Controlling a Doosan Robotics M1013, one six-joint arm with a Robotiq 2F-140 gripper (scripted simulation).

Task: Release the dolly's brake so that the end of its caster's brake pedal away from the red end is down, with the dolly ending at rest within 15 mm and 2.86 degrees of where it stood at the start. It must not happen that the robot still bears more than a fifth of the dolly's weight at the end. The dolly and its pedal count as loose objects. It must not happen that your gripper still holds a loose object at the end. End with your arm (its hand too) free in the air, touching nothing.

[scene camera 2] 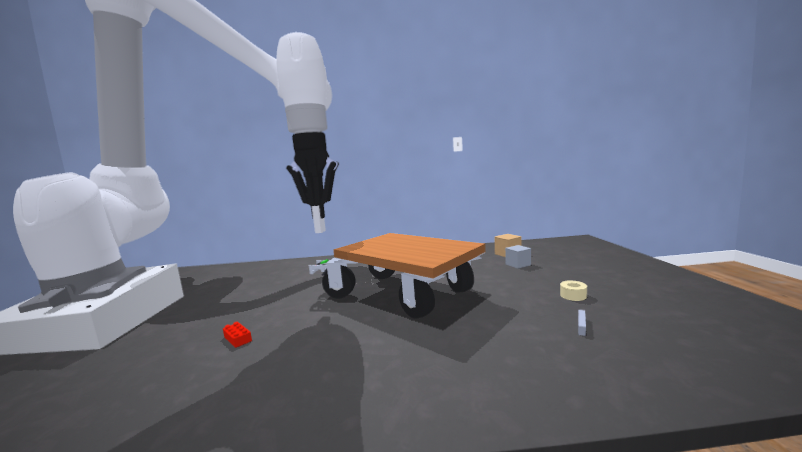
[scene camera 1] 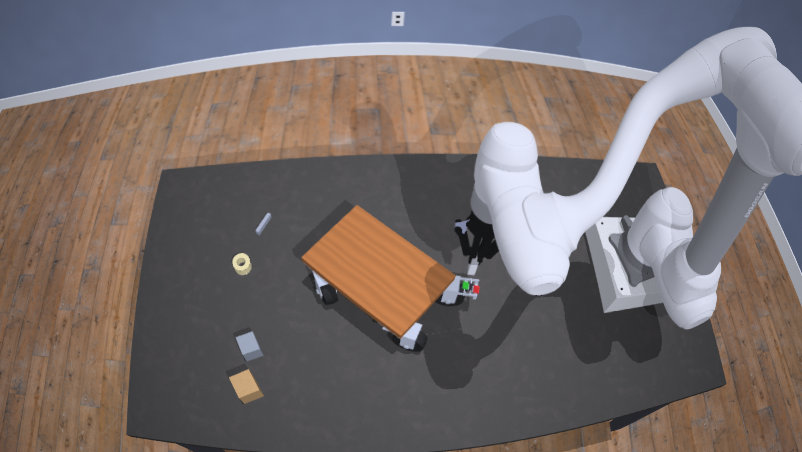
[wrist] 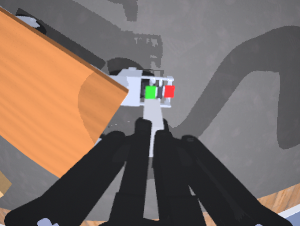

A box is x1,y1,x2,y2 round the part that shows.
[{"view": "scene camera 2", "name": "my gripper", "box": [286,131,338,232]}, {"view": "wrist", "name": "my gripper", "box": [4,99,292,225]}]
